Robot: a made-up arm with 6 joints. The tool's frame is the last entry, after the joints. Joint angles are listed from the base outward.
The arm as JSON. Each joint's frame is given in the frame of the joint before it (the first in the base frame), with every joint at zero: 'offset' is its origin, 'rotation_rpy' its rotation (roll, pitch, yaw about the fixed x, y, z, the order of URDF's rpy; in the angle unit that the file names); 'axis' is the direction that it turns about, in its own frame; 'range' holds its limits. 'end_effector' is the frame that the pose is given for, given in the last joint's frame.
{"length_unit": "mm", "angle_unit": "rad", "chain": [
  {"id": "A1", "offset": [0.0, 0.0, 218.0], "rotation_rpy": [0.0, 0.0, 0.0], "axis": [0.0, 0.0, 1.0], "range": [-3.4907, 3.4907]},
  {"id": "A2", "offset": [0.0, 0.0, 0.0], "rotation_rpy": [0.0, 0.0, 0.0], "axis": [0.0, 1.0, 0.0], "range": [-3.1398, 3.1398]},
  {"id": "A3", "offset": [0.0, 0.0, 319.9], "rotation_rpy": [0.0, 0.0, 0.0], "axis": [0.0, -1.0, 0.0], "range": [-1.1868, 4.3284]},
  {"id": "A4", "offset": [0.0, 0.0, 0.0], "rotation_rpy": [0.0, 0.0, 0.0], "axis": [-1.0, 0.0, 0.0], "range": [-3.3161, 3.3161]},
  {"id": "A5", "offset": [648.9, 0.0, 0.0], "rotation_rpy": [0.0, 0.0, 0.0], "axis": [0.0, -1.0, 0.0], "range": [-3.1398, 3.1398]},
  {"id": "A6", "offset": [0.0, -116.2, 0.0], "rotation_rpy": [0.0, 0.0, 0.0], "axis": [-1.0, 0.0, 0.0], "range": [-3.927, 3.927]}
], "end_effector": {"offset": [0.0, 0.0, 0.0], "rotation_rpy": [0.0, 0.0, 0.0]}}
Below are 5 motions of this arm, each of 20 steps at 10 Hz.
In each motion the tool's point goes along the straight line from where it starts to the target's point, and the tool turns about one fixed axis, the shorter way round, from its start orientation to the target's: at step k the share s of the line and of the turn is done. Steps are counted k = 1, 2, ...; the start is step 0. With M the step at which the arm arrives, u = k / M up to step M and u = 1 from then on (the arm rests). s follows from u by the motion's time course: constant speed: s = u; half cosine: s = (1 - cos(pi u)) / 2; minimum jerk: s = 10 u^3 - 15 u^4 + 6 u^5.
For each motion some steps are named. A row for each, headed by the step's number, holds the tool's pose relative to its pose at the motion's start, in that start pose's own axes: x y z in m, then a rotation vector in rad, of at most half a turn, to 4 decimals.
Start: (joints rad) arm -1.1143 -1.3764 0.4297 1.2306 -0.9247 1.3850
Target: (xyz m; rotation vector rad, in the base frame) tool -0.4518 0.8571 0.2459 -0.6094 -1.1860 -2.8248
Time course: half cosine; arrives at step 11
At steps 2, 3, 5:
2: -0.0373 0.0168 -0.0436 0.1141 0.0351 -0.0521
3: -0.0810 0.0364 -0.0947 0.2481 0.0763 -0.1134
5: -0.2013 0.0905 -0.2354 0.6164 0.1896 -0.2818

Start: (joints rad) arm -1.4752 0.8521 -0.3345 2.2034 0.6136 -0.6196
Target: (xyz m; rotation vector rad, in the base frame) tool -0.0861 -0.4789 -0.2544 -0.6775 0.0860 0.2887
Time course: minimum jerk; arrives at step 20
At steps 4, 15, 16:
4: 0.0007 0.0073 -0.0127 -0.0352 -0.0523 -0.0140
15: 0.0101 0.1132 -0.1965 -0.5448 -0.8102 -0.2162
16: 0.0106 0.1190 -0.2065 -0.5725 -0.8514 -0.2272

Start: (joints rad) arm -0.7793 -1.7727 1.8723 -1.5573 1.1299 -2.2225
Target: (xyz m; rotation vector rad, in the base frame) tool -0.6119 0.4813 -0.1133 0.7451 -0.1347 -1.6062
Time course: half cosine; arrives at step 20
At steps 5, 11, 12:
5: 0.0043 0.0054 -0.0275 -0.1227 0.1409 0.0960
11: 0.0170 0.0213 -0.1086 -0.4846 0.5562 0.3792
12: 0.0193 0.0241 -0.1230 -0.5485 0.6296 0.4292

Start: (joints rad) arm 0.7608 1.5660 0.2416 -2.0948 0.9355 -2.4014
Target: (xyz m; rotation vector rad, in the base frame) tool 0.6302 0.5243 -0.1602 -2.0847 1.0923 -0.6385
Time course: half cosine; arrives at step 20
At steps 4, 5, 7, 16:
4: -0.0204 -0.0314 -0.0339 0.1137 0.0812 -0.0310
5: -0.0313 -0.0481 -0.0519 0.1744 0.1246 -0.0476
7: -0.0583 -0.0897 -0.0968 0.3251 0.2322 -0.0887
16: -0.1931 -0.2970 -0.3207 1.0770 0.7694 -0.2938

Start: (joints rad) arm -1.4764 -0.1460 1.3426 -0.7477 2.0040 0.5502
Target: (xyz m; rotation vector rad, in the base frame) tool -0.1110 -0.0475 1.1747 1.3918 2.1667 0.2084
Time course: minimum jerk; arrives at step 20
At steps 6, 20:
6: 0.0085 0.0032 -0.0018 0.0530 -0.0369 0.0626
20: 0.0523 0.0198 -0.0110 0.3251 -0.2266 0.3840

